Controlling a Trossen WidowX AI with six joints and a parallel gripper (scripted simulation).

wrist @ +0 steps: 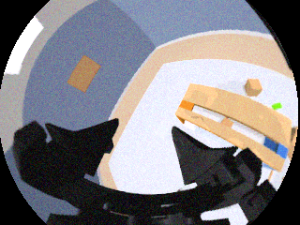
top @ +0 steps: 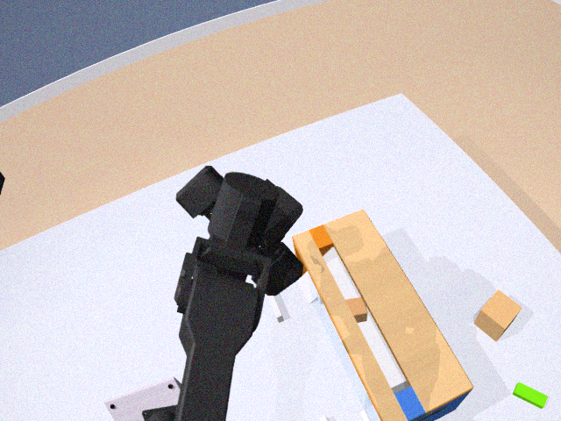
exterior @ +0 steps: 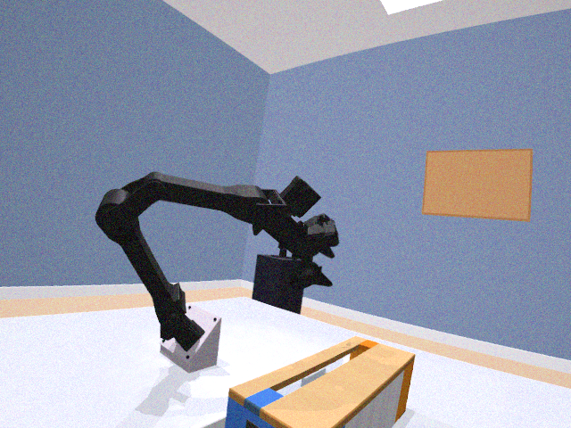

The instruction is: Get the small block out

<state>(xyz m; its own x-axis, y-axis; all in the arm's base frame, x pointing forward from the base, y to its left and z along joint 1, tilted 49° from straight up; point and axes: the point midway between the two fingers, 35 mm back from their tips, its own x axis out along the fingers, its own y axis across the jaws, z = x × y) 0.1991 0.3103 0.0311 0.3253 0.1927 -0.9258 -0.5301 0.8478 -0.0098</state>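
The box lies 21 cm below my gripper tip, 14 cm to the right of it and 11 cm ahead of it. The rest, counted from my gripper tip: tan cube (37 cm ahead, 25 cm below, 20 cm to the right); then tan block (19 cm below, 12 cm ahead, 11 cm to the right).
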